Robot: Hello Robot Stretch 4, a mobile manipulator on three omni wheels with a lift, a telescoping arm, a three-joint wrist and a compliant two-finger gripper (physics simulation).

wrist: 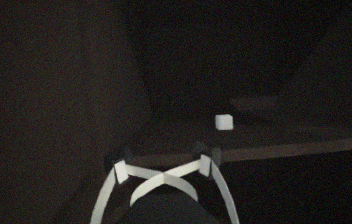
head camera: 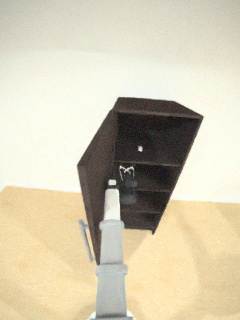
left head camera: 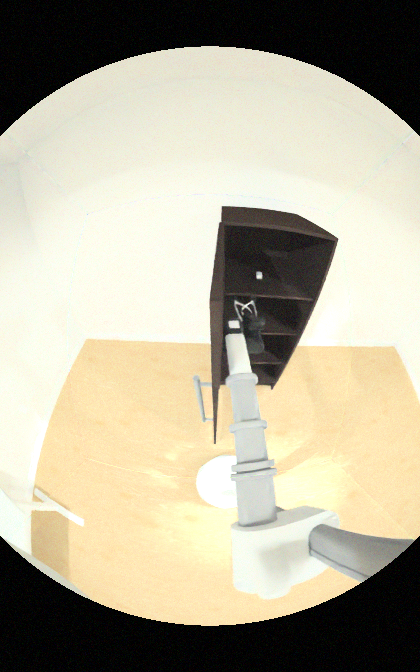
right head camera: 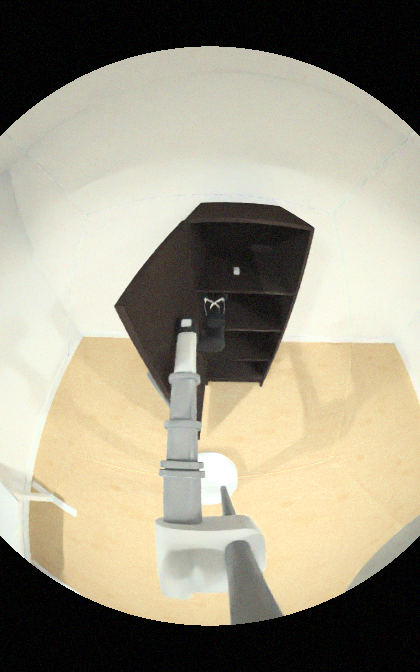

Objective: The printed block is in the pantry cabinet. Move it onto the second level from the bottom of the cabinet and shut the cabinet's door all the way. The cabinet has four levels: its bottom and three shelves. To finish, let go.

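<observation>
The small white printed block sits on the top shelf of the dark brown cabinet, its highest level. The door stands wide open on the left. My gripper is open, with nothing between its fingertips. It is near the left side of the cabinet, left of the block and apart from it. In the wrist view the fingertips overlap the top shelf's front edge. The second level from the bottom shows partly behind my wrist.
The door's grey handle is on its outer face. My extended arm runs close along the door's inner side. A pale wall stands behind the cabinet. A round white object is on the floor below the arm.
</observation>
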